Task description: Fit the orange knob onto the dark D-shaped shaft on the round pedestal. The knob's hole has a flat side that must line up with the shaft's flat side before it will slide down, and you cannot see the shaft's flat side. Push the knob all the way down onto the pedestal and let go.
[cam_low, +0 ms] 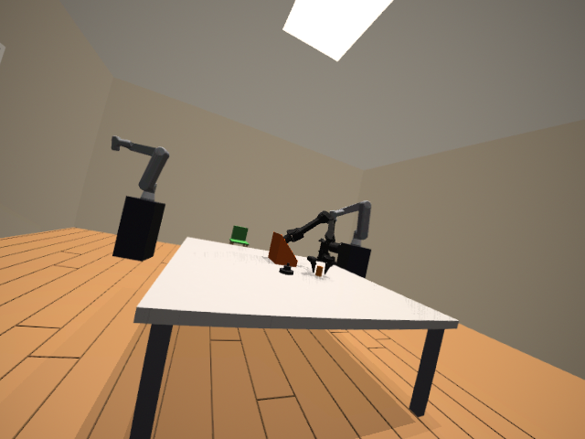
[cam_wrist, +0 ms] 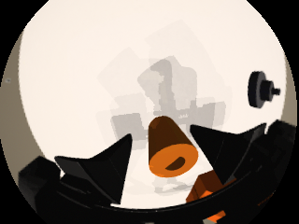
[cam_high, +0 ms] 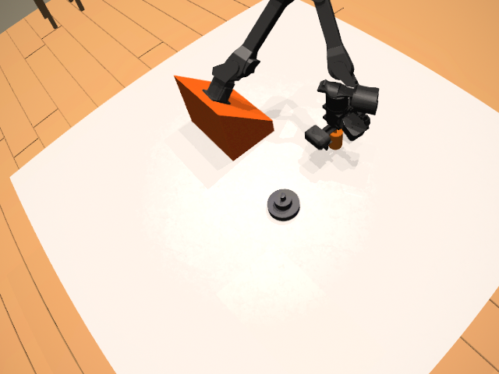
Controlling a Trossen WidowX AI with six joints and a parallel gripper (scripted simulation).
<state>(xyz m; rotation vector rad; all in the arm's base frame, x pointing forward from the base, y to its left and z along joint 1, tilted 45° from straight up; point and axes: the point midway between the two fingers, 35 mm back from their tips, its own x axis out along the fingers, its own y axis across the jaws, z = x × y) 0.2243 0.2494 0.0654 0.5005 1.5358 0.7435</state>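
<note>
The round pedestal is 23 cm to the right of my gripper tip, 8 cm ahead of it and 2 cm above it. Also, from my gripper tip: orange knob (2 cm above).
</note>
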